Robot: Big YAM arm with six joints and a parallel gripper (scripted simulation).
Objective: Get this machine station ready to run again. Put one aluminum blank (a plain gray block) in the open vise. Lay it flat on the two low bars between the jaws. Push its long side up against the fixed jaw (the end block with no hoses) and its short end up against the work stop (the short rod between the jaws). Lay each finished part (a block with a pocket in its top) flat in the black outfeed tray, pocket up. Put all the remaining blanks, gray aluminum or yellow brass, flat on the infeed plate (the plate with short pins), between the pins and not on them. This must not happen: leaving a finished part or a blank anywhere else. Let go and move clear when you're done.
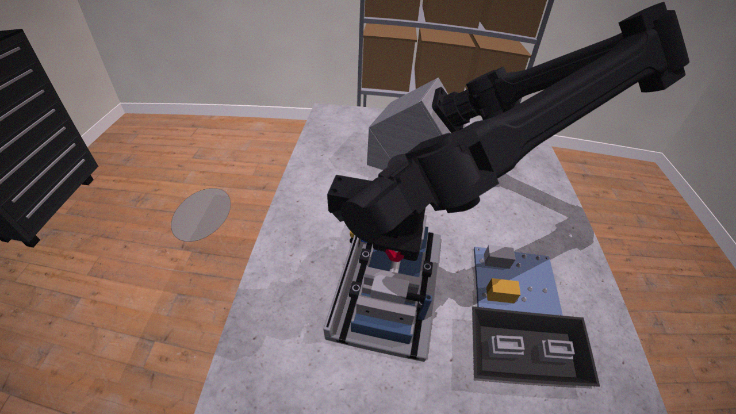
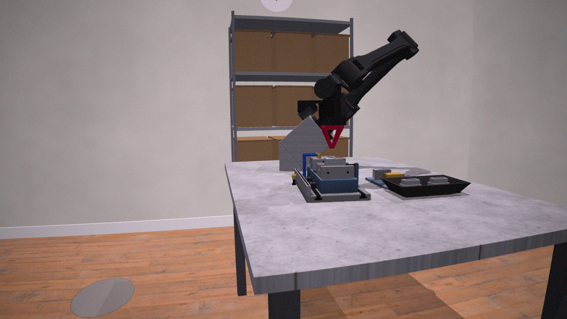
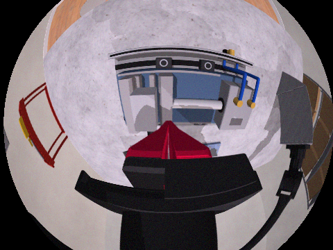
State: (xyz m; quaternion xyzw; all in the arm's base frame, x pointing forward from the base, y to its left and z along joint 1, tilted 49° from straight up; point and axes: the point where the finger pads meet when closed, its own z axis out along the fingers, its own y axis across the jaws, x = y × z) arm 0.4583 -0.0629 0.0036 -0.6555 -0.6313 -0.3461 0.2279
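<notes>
Right now my hand is 60 mm above the work stop rod, 50 mm to the right of it and 30 mm short of it. Also, from my hand: yellow brass blank 230 mm to the left, 120 mm below, 70 mm behind; then blue infeed plate 270 mm to the left, 150 mm below, 110 mm behind.
</notes>
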